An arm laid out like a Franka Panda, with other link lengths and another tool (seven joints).
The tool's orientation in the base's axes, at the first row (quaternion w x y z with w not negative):
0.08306, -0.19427, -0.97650, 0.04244
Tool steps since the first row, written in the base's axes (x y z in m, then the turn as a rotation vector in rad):
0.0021, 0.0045, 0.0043, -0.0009, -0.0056, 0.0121
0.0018, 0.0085, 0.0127, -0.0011, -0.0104, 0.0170
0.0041, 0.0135, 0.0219, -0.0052, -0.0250, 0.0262
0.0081, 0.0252, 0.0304, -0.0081, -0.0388, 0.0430
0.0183, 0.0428, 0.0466, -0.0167, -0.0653, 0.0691
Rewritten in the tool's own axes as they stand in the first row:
0.0005, 0.0044, -0.0048, 0.0004, -0.0069, -0.0114
0.0035, 0.0070, -0.0132, -0.0005, -0.0119, -0.0160
0.0047, 0.0114, -0.0229, -0.0011, -0.0280, -0.0235
0.0068, 0.0227, -0.0326, -0.0014, -0.0437, -0.0388
0.0067, 0.0409, -0.0512, 0.0000, -0.0743, -0.0616

